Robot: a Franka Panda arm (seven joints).
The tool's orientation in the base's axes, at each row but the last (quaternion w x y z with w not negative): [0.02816, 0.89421, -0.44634, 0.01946]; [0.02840, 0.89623, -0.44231, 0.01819]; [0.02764, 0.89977, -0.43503, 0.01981]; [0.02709, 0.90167, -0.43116, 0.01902]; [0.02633, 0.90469, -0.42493, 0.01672]
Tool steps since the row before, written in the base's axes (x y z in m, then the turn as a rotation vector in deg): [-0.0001, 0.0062, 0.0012, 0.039, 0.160, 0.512]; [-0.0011, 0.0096, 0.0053, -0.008, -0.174, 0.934]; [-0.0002, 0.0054, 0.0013, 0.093, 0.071, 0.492]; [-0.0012, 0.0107, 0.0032, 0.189, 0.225, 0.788]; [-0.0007, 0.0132, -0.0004, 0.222, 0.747, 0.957]
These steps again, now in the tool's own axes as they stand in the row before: [-0.0049, -0.0036, -0.0016, -0.073, -0.110, -0.521]; [-0.0080, -0.0048, -0.0059, 0.187, 0.145, -0.920]; [-0.0043, -0.0031, -0.0017, 0.032, -0.101, -0.495]; [-0.0089, -0.0057, -0.0039, -0.011, -0.263, -0.799]; [-0.0106, -0.0079, -0.0004, -0.382, -0.615, -1.000]
